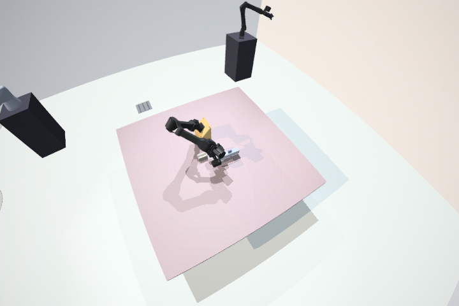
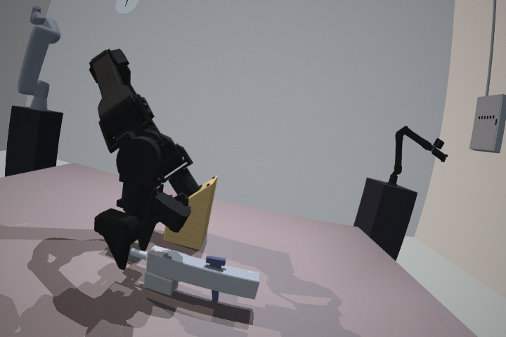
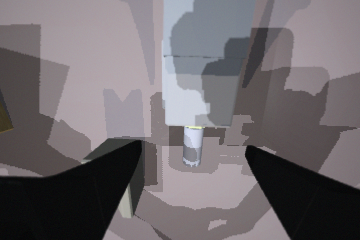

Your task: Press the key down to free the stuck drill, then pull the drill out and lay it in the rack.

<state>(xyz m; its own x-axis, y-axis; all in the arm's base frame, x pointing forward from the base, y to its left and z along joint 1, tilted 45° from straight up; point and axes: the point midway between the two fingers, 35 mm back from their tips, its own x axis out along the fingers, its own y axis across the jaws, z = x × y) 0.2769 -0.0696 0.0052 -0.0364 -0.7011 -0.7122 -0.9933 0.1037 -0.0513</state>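
Right now the drill is 60 mm to the left of my gripper tip and 10 mm above it. Also, from my gripper tip: rack 80 mm behind, 40 mm to the right, 20 mm below; blue key 10 mm ahead, 140 mm to the left, 20 mm above.
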